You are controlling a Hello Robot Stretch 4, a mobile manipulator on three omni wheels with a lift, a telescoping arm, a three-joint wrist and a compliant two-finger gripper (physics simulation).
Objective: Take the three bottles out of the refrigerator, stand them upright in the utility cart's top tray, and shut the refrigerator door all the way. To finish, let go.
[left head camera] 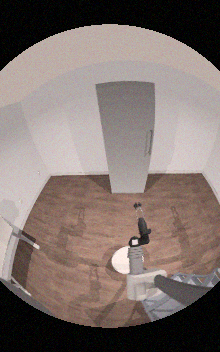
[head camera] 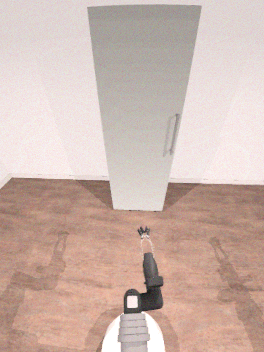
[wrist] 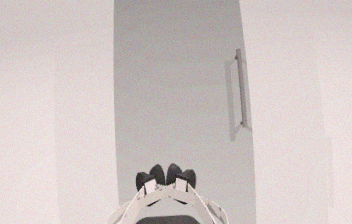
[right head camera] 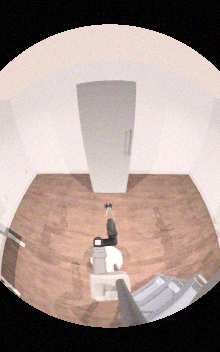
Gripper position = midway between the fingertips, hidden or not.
Observation:
I see my gripper point(wrist: 165, 176) and a refrigerator door point(head camera: 142, 63).
The refrigerator door shows as well in the left head camera view point(left head camera: 126, 108) and in the right head camera view point(right head camera: 106, 108).

